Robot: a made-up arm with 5 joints.
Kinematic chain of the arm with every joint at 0, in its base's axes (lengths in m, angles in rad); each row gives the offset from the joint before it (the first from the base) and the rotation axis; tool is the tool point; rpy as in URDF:
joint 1: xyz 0.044 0 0.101 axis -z
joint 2: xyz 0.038 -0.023 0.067 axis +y
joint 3: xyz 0.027 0 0.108 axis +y
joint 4: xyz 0.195 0 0.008 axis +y
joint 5: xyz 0.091 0.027 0 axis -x
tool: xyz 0 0 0 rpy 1.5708 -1.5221 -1.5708
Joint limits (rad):
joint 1: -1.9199..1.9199
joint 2: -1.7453..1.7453
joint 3: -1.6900..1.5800
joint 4: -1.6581..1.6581
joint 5: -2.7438..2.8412
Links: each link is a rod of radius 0.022 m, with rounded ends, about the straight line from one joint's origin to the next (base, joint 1, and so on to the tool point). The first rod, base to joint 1, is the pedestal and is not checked.
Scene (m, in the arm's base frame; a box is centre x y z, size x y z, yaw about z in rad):
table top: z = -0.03
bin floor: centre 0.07 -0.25 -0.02 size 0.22 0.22 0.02 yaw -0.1
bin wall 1: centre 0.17 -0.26 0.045 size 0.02 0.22 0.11 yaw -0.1
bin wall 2: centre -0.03 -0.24 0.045 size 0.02 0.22 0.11 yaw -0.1
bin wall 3: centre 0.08 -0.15 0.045 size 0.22 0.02 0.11 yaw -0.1
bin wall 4: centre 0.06 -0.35 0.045 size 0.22 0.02 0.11 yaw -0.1
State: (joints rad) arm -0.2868 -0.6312 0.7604 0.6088 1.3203
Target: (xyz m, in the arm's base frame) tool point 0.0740 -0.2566 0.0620
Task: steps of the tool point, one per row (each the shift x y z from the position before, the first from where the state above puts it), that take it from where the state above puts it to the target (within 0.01 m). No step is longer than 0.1 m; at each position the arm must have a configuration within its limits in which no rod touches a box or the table.
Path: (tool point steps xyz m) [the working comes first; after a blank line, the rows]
Joints at the target: 1.4699 0.0808 0.6811 0.3771 1.3203
Straight joint move there: touches bin wall 1.

1: 0.0119 -0.0743 -0.0022
2: -0.0102 -0.0747 -0.0021
3: -0.0312 -0.0685 -0.0022
4: -0.0498 -0.0565 -0.0021
5: -0.0640 -0.0398 -0.0021
6: -0.0728 -0.0196 -0.0022
7: 0.0007 -0.0072 -0.0381
8: 0.0000 -0.0001 -0.0397
9: -0.0007 0.0073 -0.0400

